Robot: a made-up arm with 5 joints.
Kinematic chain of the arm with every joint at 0, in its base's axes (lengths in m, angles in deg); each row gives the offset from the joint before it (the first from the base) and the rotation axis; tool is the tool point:
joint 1: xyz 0 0 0.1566 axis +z
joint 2: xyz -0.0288 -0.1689 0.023 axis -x
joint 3: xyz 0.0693 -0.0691 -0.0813 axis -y
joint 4: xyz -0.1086 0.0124 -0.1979 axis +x
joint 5: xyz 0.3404 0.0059 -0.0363 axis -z
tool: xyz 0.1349 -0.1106 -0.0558
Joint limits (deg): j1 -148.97..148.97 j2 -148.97..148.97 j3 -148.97..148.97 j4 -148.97..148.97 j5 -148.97..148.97
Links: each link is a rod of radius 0.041 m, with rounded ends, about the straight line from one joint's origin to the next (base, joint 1, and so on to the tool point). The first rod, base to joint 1, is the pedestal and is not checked.
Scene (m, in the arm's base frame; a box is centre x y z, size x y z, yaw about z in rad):
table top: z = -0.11
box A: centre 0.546 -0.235 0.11 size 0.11 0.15 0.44 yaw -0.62
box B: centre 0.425 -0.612 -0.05 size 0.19 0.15 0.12 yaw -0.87
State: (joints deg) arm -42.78 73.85 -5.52 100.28 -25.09
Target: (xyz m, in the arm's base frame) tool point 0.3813 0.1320 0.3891
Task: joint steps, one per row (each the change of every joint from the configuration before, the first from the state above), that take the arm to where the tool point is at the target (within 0.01 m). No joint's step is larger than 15 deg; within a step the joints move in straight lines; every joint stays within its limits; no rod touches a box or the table.
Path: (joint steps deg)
1: 14.50 12.52 -5.64 3.00 10.08
2: 14.50 12.52 -5.65 3.00 10.08
3: 14.50 12.52 -5.64 3.00 10.08
4: 14.49 12.52 -5.65 3.01 10.08
5: 14.50 12.52 -5.64 3.00 10.08
6: 14.50 12.52 -5.64 3.00 10.08
7: 6.88 0.00 8.37 0.40 12.54
8: 6.88 0.00 8.38 0.40 12.53
9: 6.88 0.00 8.38 0.40 12.53
10: 6.88 0.00 8.37 0.40 12.53
11: 6.88 0.00 8.38 0.40 12.53
12: 6.88 0.00 8.38 0.40 12.53

